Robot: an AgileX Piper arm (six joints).
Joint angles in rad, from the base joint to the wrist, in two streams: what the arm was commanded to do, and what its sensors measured. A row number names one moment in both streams.
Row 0, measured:
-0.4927 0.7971 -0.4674 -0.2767 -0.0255 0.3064
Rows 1 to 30, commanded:
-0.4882 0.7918 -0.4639 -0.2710 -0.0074 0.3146
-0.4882 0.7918 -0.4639 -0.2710 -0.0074 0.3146
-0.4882 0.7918 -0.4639 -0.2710 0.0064 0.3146
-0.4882 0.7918 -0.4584 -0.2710 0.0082 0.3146
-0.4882 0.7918 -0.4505 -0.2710 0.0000 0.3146
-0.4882 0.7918 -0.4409 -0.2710 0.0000 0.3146
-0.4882 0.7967 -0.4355 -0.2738 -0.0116 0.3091
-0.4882 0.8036 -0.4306 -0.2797 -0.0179 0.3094
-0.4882 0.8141 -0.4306 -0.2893 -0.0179 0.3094
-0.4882 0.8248 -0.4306 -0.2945 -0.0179 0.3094
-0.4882 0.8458 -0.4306 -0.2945 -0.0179 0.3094
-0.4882 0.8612 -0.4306 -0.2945 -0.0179 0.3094
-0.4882 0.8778 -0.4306 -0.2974 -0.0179 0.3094
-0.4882 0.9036 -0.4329 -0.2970 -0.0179 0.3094
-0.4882 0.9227 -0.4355 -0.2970 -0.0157 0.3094
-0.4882 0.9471 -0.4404 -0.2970 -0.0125 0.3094
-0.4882 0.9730 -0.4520 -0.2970 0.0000 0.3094
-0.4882 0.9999 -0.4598 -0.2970 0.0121 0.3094
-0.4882 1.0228 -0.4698 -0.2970 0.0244 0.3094
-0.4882 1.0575 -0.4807 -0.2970 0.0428 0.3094
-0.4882 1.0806 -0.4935 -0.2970 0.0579 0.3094
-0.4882 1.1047 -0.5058 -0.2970 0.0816 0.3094
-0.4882 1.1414 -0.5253 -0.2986 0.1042 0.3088
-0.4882 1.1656 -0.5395 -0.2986 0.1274 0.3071
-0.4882 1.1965 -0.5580 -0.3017 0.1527 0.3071
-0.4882 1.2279 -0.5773 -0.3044 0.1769 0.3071
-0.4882 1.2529 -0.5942 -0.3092 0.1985 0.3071
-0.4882 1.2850 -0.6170 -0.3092 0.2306 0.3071
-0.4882 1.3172 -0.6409 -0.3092 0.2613 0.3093
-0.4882 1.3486 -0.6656 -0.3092 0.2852 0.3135
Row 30, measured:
-0.4927 1.2511 -0.5886 -0.2961 0.1913 0.3090
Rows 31 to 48, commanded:
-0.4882 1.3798 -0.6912 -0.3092 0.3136 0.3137
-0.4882 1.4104 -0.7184 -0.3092 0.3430 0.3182
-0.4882 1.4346 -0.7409 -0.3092 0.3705 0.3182
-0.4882 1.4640 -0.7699 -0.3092 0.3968 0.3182
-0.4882 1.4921 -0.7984 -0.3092 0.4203 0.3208
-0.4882 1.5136 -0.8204 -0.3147 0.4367 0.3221
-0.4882 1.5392 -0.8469 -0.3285 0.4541 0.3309
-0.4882 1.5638 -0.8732 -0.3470 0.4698 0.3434
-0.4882 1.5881 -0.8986 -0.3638 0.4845 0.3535
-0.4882 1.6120 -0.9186 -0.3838 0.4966 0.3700
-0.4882 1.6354 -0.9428 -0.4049 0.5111 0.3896
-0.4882 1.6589 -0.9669 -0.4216 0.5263 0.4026
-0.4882 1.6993 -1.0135 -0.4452 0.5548 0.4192
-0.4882 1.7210 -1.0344 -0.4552 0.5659 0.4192
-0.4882 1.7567 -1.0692 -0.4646 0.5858 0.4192
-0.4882 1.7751 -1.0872 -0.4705 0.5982 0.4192
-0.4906 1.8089 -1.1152 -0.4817 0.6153 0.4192
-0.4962 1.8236 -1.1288 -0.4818 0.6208 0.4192
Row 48, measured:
-0.4927 1.7730 -1.0756 -0.4539 0.5889 0.4115
